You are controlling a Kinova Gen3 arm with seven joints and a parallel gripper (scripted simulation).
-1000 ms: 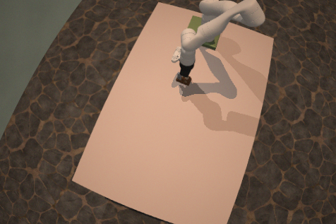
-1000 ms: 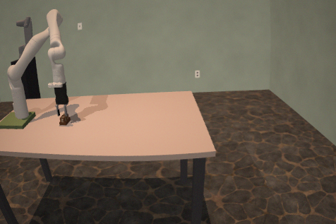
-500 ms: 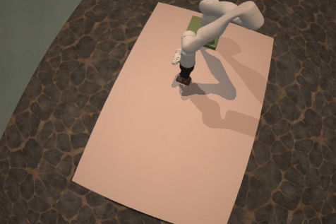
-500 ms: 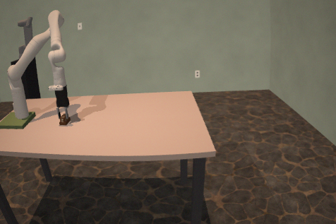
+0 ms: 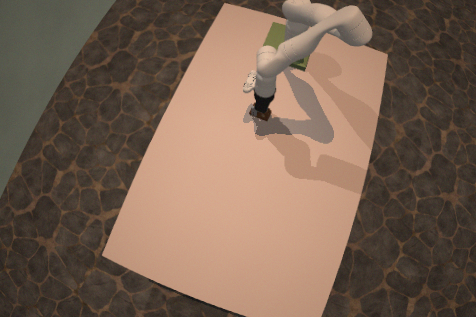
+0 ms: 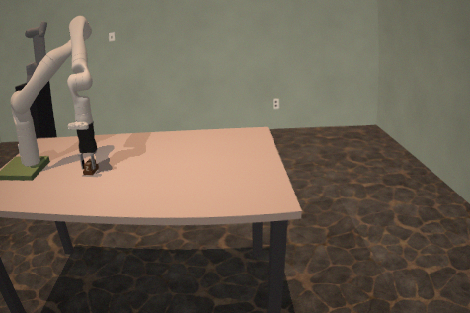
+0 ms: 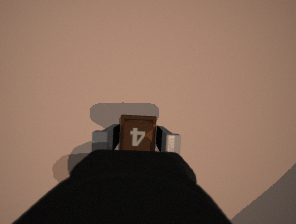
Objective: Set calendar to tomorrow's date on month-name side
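Right now the brown tray is 3 cm below my hand and 2 cm to the left of it. Also, from my hand: brown cube (3 cm to the left, 1 cm below).
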